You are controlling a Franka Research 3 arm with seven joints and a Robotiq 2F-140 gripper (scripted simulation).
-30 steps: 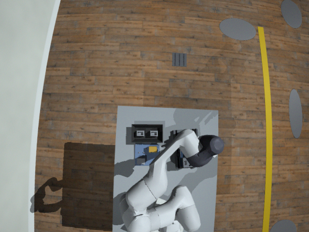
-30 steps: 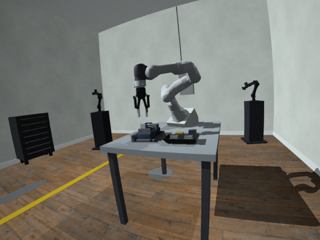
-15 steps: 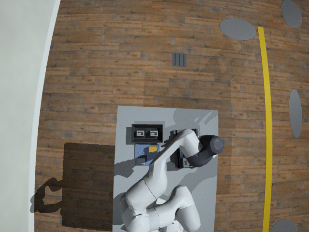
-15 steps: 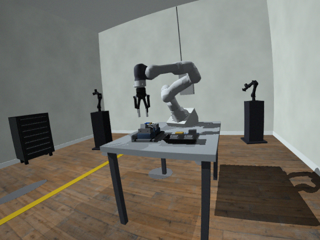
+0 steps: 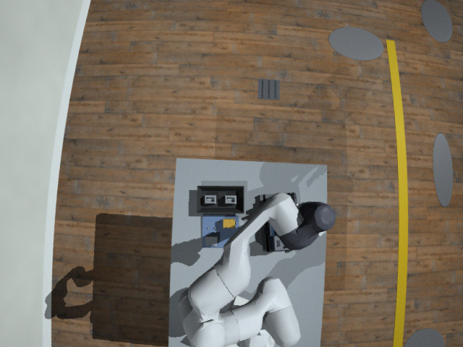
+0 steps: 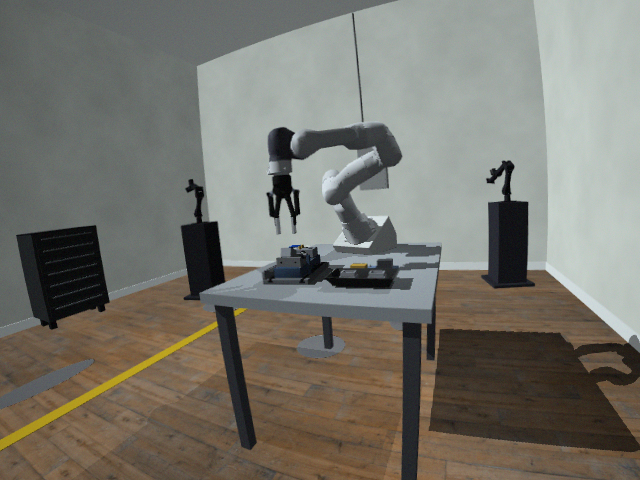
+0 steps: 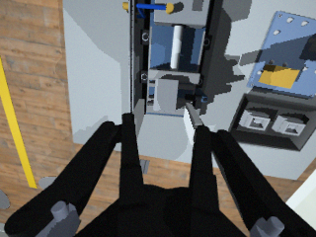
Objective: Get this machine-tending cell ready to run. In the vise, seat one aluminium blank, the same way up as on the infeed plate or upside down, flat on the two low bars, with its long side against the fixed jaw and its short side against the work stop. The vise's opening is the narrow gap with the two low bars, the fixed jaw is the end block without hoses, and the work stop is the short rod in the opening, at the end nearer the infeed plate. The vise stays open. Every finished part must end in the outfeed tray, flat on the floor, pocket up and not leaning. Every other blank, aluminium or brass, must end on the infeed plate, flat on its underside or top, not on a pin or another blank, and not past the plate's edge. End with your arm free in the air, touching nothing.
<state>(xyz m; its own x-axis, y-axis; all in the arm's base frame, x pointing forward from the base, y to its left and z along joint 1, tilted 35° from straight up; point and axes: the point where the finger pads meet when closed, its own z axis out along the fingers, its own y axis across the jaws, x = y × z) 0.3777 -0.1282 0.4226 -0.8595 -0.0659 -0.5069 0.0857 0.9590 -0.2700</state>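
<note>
Now: the vise 60 mm behind my hand, 20 mm to the left of it and 170 mm below it. From my hand the other things lie so: brass blank (20 mm behind, 280 mm to the left, 190 mm below).
</note>
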